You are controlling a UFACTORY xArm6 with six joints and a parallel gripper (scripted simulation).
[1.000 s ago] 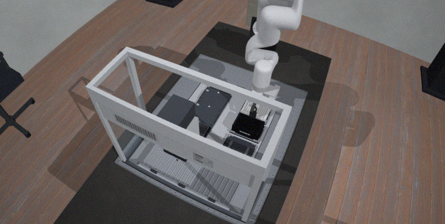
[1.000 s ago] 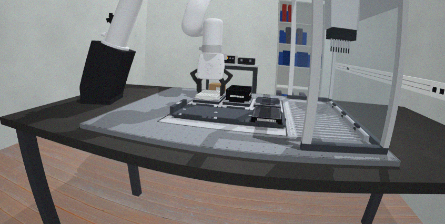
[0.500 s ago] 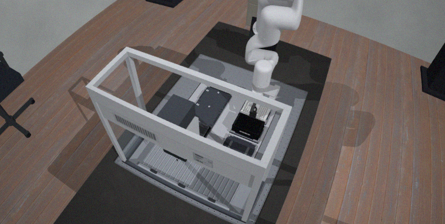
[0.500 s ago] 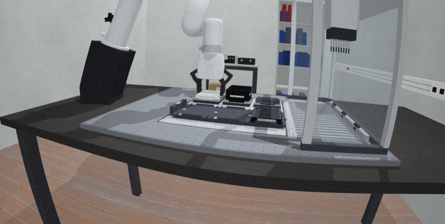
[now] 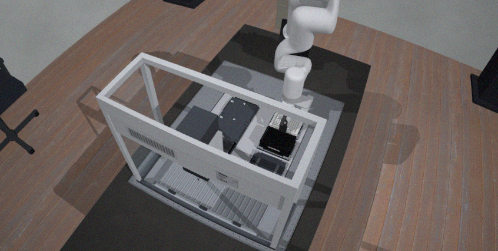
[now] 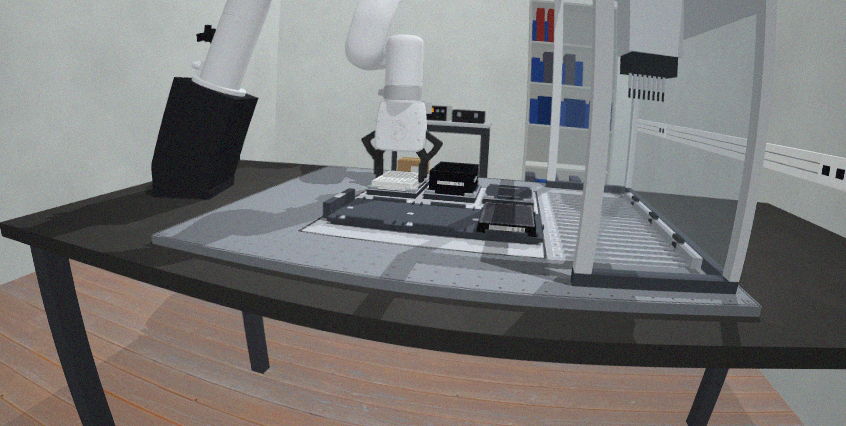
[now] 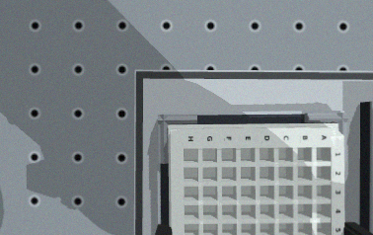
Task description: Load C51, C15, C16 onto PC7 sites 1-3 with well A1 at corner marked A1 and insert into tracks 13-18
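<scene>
Right now my hand is 2 cm above the nest S1. The rest, counted from my hand: apron: 11 cm ahead, 12 cm to the right, 3 cm below; white 96-well plate C15: 1 cm below; nest S3: 22 cm ahead, 1 cm to the left, 2 cm below.
</scene>
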